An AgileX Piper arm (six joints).
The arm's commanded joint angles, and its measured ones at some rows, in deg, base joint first. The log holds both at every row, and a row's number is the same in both.
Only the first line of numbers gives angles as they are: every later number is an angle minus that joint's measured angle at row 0.
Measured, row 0:
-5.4 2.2 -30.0 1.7 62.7 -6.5
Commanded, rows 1 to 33:
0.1 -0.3 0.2 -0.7 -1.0 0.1
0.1 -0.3 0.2 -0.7 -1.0 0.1
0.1 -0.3 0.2 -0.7 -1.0 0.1
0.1 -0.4 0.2 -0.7 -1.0 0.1
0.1 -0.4 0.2 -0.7 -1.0 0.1
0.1 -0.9 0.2 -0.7 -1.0 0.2
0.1 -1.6 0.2 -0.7 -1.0 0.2
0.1 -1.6 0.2 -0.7 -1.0 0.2
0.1 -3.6 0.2 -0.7 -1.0 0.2
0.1 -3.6 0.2 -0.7 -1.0 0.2
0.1 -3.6 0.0 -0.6 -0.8 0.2
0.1 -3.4 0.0 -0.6 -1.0 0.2
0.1 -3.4 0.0 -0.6 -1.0 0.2
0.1 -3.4 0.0 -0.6 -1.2 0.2
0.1 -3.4 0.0 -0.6 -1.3 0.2
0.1 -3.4 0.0 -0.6 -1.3 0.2
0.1 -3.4 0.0 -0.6 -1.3 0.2
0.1 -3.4 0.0 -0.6 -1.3 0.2
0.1 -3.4 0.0 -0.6 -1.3 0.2
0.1 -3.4 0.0 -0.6 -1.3 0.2
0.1 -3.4 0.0 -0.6 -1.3 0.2
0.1 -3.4 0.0 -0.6 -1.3 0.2
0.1 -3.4 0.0 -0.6 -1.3 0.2
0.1 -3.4 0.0 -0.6 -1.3 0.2
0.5 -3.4 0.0 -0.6 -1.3 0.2
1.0 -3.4 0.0 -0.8 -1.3 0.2
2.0 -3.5 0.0 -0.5 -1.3 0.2
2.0 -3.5 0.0 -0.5 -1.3 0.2
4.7 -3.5 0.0 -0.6 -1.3 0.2
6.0 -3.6 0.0 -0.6 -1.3 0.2
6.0 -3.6 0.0 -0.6 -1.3 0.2
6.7 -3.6 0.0 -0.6 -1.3 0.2
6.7 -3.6 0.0 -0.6 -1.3 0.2
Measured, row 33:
5.3 -2.5 0.1 -0.4 -0.8 0.0
